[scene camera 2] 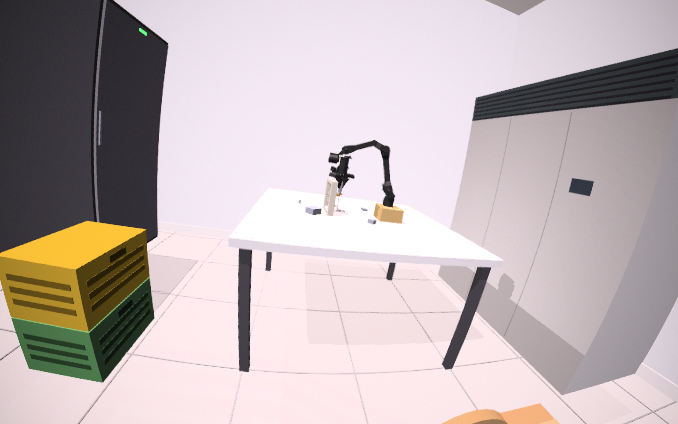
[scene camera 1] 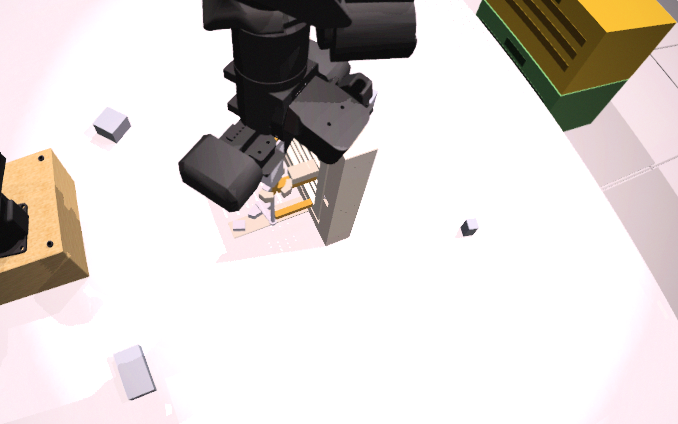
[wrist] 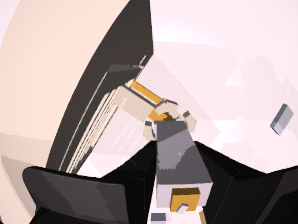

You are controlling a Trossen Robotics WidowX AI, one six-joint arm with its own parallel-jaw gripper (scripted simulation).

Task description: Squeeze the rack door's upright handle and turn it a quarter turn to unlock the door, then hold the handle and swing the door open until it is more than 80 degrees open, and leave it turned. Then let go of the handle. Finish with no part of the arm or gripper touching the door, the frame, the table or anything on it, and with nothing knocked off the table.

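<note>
You'd see my gripper at (scene camera 1: 271,165) and at (wrist: 173,147). There's also a beige rack, and that rack is at (scene camera 1: 343,183) and at (wrist: 72,72).
</note>
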